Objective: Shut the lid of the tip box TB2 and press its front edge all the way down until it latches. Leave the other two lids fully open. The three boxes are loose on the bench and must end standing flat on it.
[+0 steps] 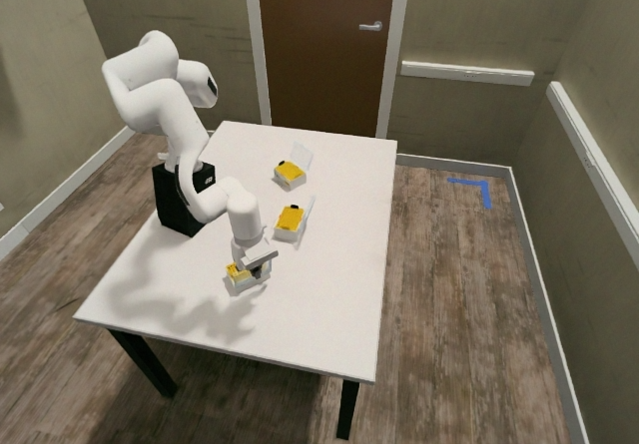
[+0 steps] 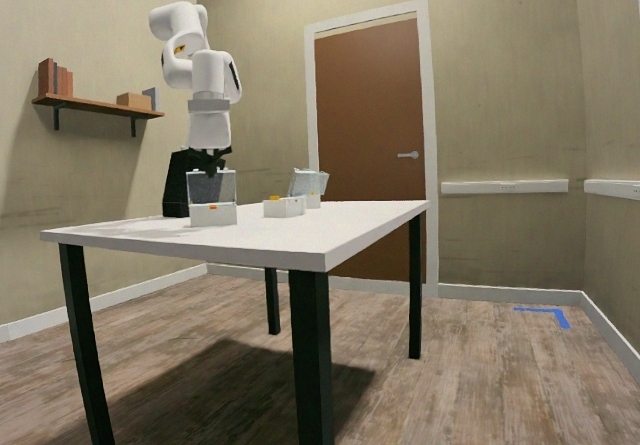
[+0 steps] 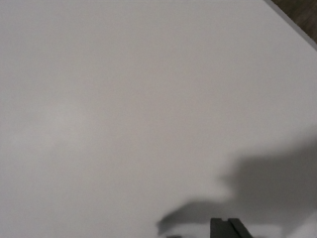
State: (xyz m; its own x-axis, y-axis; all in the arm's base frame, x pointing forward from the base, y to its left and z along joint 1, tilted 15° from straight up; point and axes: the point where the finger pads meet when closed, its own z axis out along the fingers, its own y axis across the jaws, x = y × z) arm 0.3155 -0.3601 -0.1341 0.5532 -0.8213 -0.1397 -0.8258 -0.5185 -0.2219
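Now: the tip box lid 4 cm below my hand, 3 cm to the left of it and 2 cm behind it.
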